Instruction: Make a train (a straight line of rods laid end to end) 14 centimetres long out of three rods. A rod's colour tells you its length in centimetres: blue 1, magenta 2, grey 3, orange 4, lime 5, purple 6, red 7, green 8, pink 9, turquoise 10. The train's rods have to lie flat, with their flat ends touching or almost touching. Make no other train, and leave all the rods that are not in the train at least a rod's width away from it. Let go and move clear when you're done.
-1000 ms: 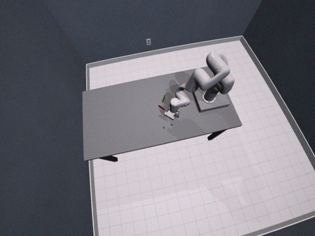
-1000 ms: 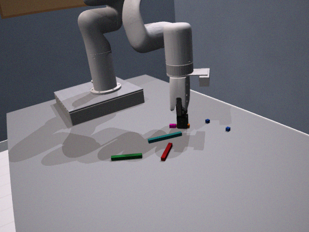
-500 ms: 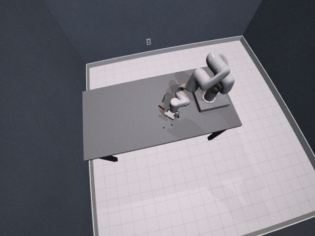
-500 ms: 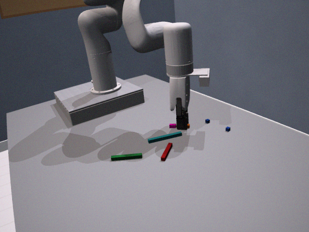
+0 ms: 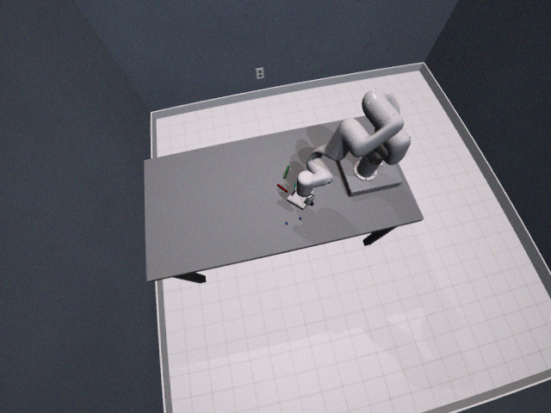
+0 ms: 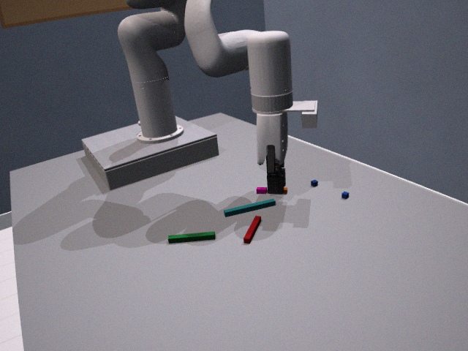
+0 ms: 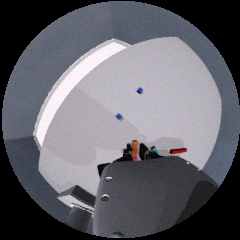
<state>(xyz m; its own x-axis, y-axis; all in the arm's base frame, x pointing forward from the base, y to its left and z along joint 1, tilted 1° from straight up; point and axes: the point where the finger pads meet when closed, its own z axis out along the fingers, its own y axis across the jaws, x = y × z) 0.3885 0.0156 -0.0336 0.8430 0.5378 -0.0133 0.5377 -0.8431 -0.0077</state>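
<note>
Now: hand 20 mm above the orange rod. Round my hand: red rod: 130 mm to the right, 60 mm ahead, 20 mm below; then turquoise rod: 80 mm to the right, 20 mm below; then magenta rod: 30 mm behind, 20 mm to the right, 20 mm below.
</note>
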